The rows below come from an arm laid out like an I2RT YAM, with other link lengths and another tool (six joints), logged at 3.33 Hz.
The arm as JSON. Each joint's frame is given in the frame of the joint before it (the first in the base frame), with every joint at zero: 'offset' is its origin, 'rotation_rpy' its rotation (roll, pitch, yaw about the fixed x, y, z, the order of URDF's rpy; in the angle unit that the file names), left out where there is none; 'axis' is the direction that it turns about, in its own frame. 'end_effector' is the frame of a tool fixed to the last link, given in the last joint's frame.
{
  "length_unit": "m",
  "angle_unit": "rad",
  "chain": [
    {
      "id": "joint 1",
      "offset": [
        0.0,
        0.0,
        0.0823
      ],
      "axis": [
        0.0,
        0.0,
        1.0
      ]
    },
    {
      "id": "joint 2",
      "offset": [
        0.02,
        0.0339,
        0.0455
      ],
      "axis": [
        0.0,
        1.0,
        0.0
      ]
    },
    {
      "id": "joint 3",
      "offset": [
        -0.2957,
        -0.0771,
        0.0
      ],
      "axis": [
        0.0,
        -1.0,
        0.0
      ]
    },
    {
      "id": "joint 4",
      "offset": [
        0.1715,
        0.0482,
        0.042
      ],
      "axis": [
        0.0,
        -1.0,
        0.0
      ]
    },
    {
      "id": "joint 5",
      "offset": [
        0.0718,
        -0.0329,
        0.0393
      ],
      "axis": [
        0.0,
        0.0,
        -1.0
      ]
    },
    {
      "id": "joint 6",
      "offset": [
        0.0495,
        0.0,
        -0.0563
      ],
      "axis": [
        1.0,
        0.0,
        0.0
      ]
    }
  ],
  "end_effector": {
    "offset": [
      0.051,
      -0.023,
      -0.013
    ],
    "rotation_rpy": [
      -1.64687,
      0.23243,
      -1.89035
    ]
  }
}
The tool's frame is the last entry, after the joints.
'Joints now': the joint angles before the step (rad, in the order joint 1, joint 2, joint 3, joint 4, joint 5, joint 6). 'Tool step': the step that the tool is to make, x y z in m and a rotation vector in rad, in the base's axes. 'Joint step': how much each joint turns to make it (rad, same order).
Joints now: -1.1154, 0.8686, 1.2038, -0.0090, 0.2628, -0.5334
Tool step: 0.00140, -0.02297, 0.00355, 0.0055, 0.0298, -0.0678
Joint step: -0.0512, 0.0833, 0.0129, 0.0609, 0.0079, -0.0298
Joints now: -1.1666, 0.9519, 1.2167, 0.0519, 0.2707, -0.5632
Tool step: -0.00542, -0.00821, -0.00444, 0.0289, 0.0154, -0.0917
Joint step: -0.0080, 0.0291, -0.0032, 0.0086, 0.0790, -0.0293
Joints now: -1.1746, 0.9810, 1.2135, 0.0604, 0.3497, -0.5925
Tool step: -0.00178, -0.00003, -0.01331, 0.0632, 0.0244, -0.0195
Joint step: -0.0002, -0.0080, -0.0172, -0.0573, 0.0191, -0.0033
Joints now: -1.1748, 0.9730, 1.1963, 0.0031, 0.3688, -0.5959
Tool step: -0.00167, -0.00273, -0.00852, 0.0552, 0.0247, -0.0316
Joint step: -0.0006, 0.0096, 0.0029, -0.0507, 0.0301, -0.0082
